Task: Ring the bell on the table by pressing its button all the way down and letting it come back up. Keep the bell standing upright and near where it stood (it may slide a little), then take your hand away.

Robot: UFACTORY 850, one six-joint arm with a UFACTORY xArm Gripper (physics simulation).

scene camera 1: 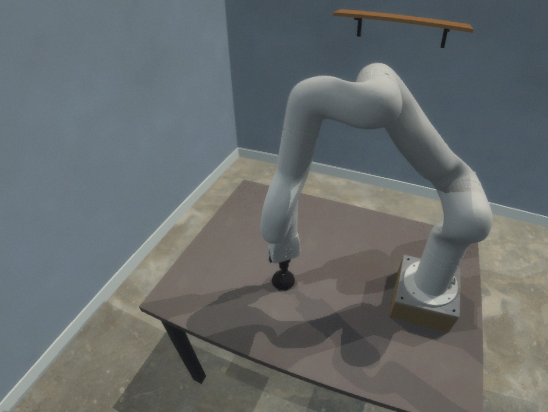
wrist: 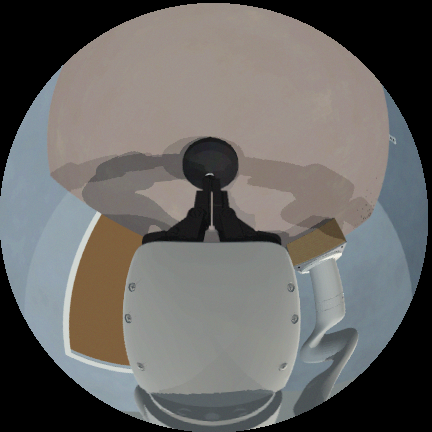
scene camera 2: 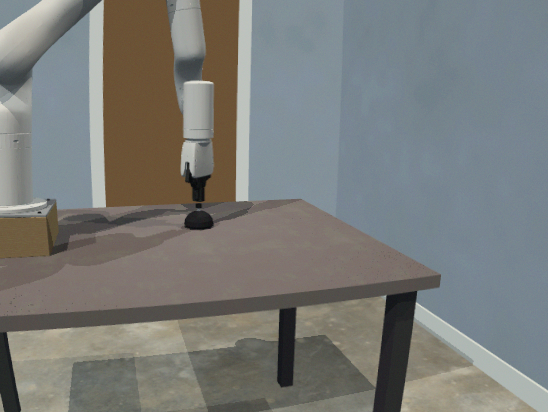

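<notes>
The black dome-shaped bell (scene camera 1: 283, 281) (scene camera 2: 198, 220) (wrist: 210, 156) stands upright on the brownish table (scene camera 1: 350, 225) (scene camera 2: 300, 260) (wrist: 215, 75). Its small black button (scene camera 2: 198, 205) tops a short light stem in the scene camera 2 view. My gripper (scene camera 1: 284, 270) (scene camera 2: 198, 200) (wrist: 211, 189) is shut with nothing between its fingers. It points down, with its fingertips directly above the button and very close to it. I cannot tell whether they touch. In the wrist view the fingertips cover the button, and a bright bit of the stem shows beside them.
The arm's base stands on a wooden block (scene camera 1: 422, 318) (scene camera 2: 25, 236) (wrist: 316, 244) on the table. A wooden shelf (scene camera 1: 403, 20) is on the wall. A brown door (scene camera 2: 145, 100) (wrist: 100, 295) with a pale frame is behind the arm. Arm shadows lie across the table.
</notes>
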